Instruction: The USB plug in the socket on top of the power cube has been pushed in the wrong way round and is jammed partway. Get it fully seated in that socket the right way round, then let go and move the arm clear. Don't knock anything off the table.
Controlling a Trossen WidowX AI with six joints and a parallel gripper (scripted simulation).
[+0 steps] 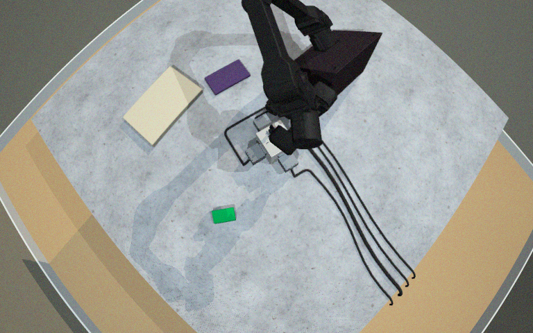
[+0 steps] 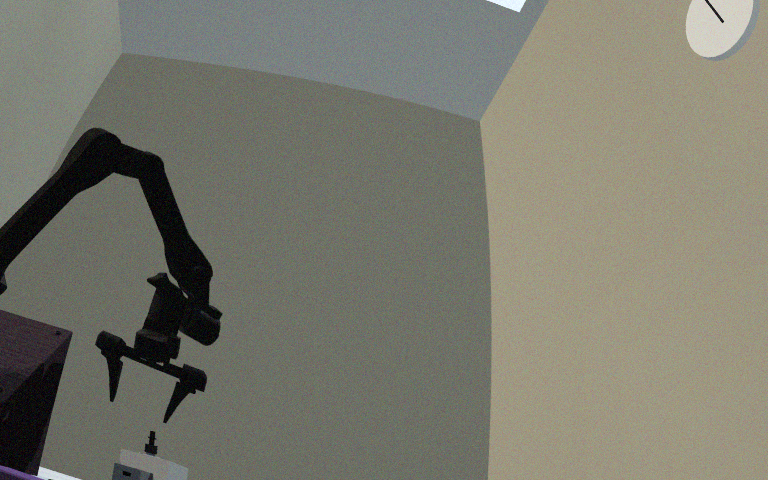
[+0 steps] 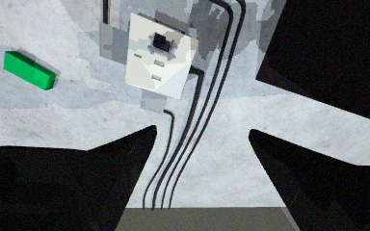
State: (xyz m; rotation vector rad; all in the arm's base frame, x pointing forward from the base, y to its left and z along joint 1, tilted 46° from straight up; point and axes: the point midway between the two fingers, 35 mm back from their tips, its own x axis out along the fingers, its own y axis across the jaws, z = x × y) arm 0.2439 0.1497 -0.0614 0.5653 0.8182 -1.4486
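Right now the USB plug is 7 cm to the right of my gripper tip, 5 cm below it and 5 cm ahead of it. From my gripper tip the other things lie so: cream slab 38 cm to the right, 22 cm ahead, 13 cm below; small green block 29 cm ahead, 14 cm below, 1 cm to the left; purple flat piece 31 cm to the right, 14 cm below, 1 cm ahead.
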